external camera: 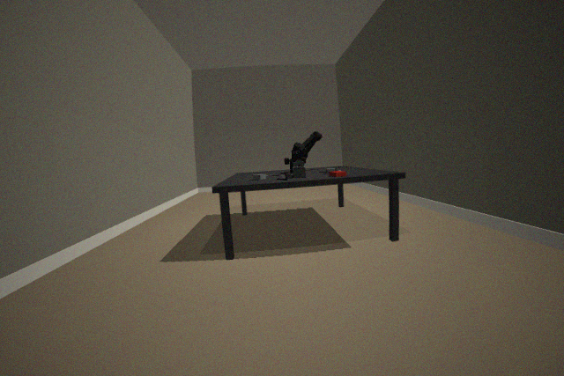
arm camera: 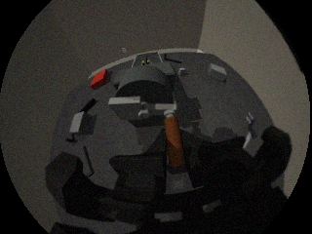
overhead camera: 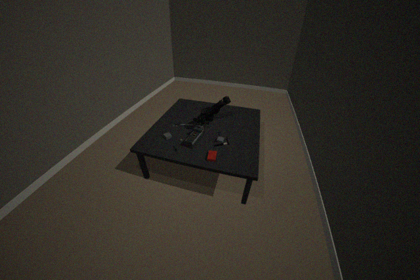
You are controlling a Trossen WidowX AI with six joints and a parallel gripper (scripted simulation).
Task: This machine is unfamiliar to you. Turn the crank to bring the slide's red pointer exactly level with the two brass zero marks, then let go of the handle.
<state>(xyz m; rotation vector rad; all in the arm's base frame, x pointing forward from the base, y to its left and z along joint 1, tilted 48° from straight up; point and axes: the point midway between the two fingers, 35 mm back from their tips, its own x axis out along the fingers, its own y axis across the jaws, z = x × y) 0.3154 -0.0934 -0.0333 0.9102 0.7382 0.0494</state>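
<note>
My gripper tip is 20 mm past the crank handle and 20 mm below it. From my gripper tip the other things lie so: red pointer (130 mm ahead, 20 mm above).
</note>
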